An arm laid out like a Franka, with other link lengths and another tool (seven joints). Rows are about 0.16 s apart.
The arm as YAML. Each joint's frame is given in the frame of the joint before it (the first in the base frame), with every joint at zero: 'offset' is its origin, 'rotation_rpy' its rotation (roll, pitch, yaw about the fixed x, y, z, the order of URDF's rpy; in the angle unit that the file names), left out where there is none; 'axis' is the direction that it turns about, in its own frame. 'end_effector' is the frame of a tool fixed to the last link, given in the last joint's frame.
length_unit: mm
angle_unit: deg
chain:
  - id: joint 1
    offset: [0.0, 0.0, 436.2]
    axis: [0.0, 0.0, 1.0]
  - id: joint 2
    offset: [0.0, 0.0, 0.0]
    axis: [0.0, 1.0, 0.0]
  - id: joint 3
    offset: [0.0, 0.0, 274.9]
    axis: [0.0, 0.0, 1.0]
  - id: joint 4
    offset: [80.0, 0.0, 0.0]
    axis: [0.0, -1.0, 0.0]
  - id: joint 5
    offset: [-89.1, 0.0, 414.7]
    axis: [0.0, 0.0, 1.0]
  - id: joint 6
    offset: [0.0, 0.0, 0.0]
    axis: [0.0, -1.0, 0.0]
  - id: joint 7
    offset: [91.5, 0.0, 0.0]
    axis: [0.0, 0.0, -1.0]
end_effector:
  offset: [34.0, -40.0, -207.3]
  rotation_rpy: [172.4, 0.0, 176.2]
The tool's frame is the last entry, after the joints.
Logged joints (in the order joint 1, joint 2, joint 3, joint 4, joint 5, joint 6, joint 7), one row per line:
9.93 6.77 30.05 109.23 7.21 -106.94 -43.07
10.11 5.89 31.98 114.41 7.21 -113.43 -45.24
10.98 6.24 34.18 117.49 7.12 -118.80 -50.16
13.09 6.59 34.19 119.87 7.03 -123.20 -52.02
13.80 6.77 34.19 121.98 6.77 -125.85 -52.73
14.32 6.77 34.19 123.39 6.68 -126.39 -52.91
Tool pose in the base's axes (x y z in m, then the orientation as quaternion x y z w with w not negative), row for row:
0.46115 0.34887 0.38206 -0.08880 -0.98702 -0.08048 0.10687
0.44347 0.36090 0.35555 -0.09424 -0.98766 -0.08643 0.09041
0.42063 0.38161 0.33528 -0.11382 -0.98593 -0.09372 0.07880
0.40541 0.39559 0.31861 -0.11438 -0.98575 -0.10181 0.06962
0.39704 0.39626 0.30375 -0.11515 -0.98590 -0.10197 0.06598
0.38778 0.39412 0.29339 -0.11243 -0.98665 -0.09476 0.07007
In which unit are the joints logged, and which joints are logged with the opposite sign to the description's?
The joints are logged in degrees. Opposite sign: joint 4, joint 6, joint 7.
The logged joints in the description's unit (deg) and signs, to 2 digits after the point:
9.93 6.77 30.05 -109.23 7.21 106.94 43.07
10.11 5.89 31.98 -114.41 7.21 113.43 45.24
10.98 6.24 34.18 -117.49 7.12 118.80 50.16
13.09 6.59 34.19 -119.87 7.03 123.20 52.02
13.80 6.77 34.19 -121.98 6.77 125.85 52.73
14.32 6.77 34.19 -123.39 6.68 126.39 52.91

